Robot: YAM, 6 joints.
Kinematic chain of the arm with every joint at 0, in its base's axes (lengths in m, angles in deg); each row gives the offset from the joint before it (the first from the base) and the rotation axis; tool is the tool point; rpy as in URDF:
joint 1: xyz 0 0 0.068 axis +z
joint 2: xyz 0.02 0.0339 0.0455 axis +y
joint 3: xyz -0.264 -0.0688 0 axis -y
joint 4: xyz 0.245 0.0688 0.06 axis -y
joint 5: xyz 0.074 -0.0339 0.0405 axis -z
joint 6: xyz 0.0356 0 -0.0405 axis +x
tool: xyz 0 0 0 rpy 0 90 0
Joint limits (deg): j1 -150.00..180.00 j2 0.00..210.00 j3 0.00..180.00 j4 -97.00..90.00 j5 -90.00..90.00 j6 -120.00..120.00
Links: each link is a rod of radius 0.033 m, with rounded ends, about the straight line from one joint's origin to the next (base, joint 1, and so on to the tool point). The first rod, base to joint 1, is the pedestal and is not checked.
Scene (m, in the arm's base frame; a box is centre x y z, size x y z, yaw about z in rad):
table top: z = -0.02
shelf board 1: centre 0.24 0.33 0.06 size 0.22 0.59 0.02 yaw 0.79
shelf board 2: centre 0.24 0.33 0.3 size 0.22 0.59 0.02 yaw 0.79
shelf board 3: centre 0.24 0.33 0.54 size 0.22 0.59 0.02 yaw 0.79
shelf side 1: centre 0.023 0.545 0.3 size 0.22 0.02 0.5 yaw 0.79
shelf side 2: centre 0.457 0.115 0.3 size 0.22 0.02 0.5 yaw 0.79
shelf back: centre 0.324 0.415 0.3 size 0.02 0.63 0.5 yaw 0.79
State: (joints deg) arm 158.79 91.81 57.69 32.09 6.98 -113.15
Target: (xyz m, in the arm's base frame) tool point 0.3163 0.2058 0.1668
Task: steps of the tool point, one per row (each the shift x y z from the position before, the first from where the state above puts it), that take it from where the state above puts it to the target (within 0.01 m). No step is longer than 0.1 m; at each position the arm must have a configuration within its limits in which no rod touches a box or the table.
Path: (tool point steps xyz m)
1: 0.0352 0.0700 -0.0396
2: 0.0524 0.0583 -0.0387
3: 0.0651 0.0422 -0.0372
4: 0.0726 0.0235 -0.0353
5: 0.0767 0.0227 0.0051
6: 0.0806 0.0051 0.0052
7: 0.0806 -0.0133 0.0053
8: 0.0763 -0.0314 0.0053
9: 0.0680 -0.0480 0.0055
10: 0.0560 -0.0627 0.0055

